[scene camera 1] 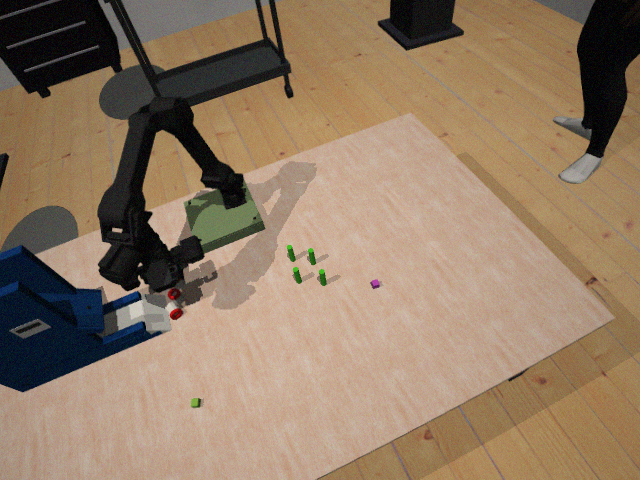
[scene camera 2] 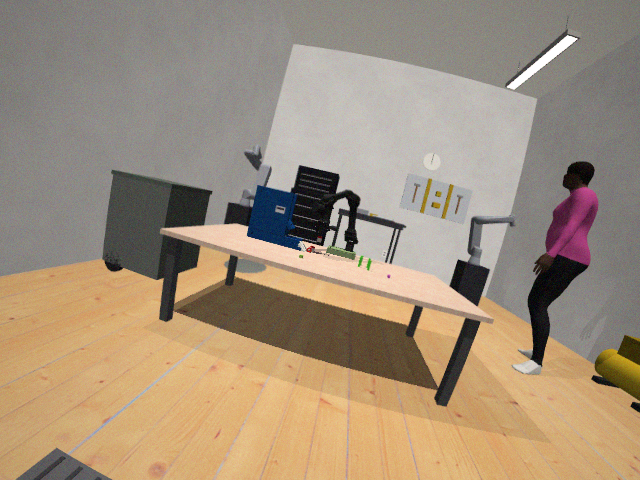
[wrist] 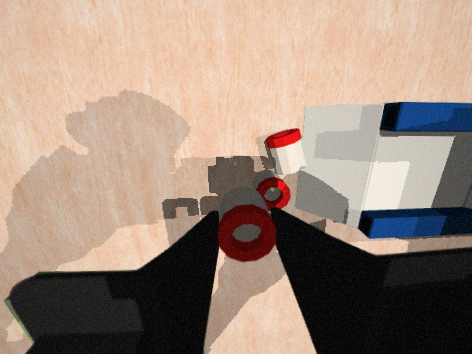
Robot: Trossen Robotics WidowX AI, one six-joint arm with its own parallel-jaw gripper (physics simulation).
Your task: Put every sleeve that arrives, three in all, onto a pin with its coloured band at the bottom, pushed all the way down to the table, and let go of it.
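My gripper (scene camera 1: pixel 164 283) (wrist: pixel 244 216) is shut on a white sleeve (wrist: pixel 242 200) near the blue dispenser's outlet. The sleeve's red-banded end faces the wrist camera and its shaded body points away; it is hidden in scene camera 1. A second sleeve (scene camera 1: pixel 175 313) (wrist: pixel 290 156) lies tilted at the outlet's lip, its red end turned outward. A third sleeve (scene camera 1: pixel 173 293) (wrist: pixel 273 194) is beside it, red ring showing, body partly hidden behind the held one. Several green pins (scene camera 1: pixel 297 275) (scene camera 1: pixel 322 277) (scene camera 2: pixel 369 264) stand upright in a group, without sleeves.
The blue dispenser (scene camera 1: pixel 51 356) (scene camera 2: pixel 268 222) has a pale ramp (scene camera 1: pixel 135 313) (wrist: pixel 340 135) between blue rails. The green base plate (scene camera 1: pixel 222 227) (scene camera 2: pixel 333 252) carries the arm. A magenta cube (scene camera 1: pixel 375 283) (scene camera 2: pixel 388 276) and a lime cube (scene camera 1: pixel 195 402) (scene camera 2: pixel 301 256) lie on the table (scene camera 1: pixel 413 335).
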